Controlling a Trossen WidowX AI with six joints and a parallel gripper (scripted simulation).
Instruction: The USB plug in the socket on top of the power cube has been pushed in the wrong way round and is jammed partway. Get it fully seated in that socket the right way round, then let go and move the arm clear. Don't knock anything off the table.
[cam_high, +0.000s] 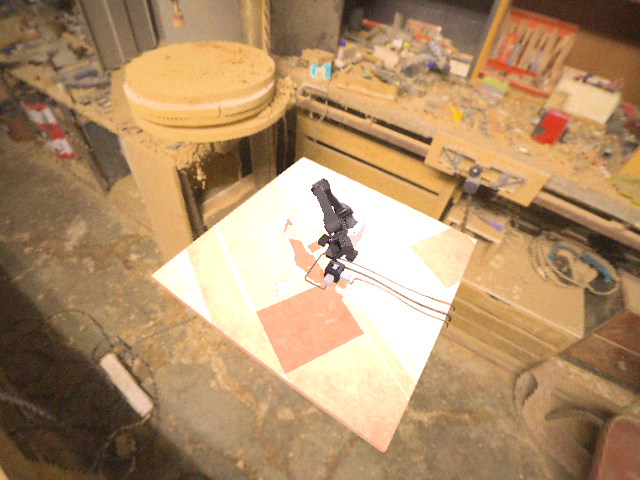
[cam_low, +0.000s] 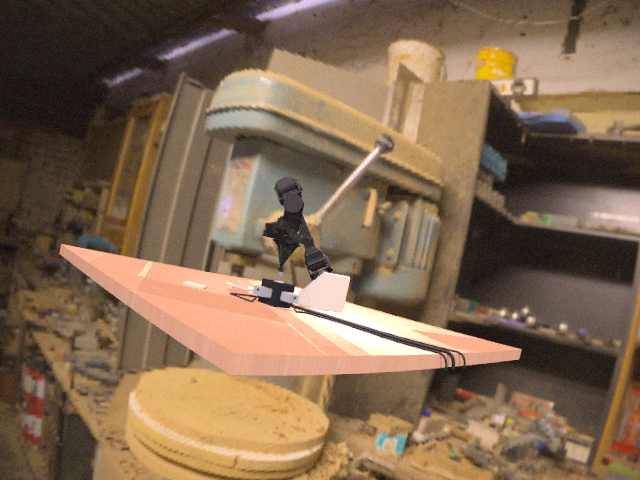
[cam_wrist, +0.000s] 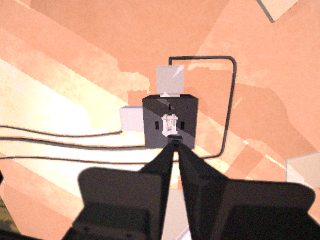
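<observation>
Now: gripper tip 20 mm above the dark USB plug. Round my gripper tip: pale flat piece (210 mm ahead, 150 mm to the right, 130 mm below).
</observation>
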